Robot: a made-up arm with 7 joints.
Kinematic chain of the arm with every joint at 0, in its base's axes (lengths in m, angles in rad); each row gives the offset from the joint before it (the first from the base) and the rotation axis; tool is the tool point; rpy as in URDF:
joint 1: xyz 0 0 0.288 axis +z
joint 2: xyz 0 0 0 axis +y
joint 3: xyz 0 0 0.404 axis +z
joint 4: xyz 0.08 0 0 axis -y
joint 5: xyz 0.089 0 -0.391 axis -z
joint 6: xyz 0 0 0 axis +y
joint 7: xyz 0.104 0 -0.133 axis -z
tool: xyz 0 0 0 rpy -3.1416 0 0
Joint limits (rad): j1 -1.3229..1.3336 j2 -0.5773..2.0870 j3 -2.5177..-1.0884 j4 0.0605..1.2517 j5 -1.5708..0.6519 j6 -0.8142..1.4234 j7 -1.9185..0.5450
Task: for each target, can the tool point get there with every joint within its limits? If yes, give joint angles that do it. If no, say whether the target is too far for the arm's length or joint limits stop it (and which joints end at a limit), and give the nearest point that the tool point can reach.
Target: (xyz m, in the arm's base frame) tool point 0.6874 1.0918 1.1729
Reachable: no: too far | nearest point 0.4275 0.4811 0.6991 | short by 0.815 m
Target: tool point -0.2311 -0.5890 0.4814
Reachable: yes | joints 0.4062 -0.0887 -2.3745 1.0896 -1.2904 0.4902 -0.6631
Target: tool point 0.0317 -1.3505 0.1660
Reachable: no: too far | nearest point 0.0180 -0.7684 0.2186 | short by 0.585 m
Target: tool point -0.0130 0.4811 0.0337
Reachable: no: joint limits stop it (at a limit: joint 1, joint 3, joint 5, joint 6) | nearest point -0.1894 0.2793 0.1162 | short by 0.280 m
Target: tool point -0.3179 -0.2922 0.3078
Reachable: yes | joints -0.6628 0.4995 -1.9533 0.4774 -1.3435 0.0661 -0.1705
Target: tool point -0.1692 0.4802 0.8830
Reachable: no: joint limits stop it (at a limit: joint 1, joint 3, joint 4, joint 5, joint 6) | nearest point -0.3339 0.3803 0.8167 | short by 0.204 m
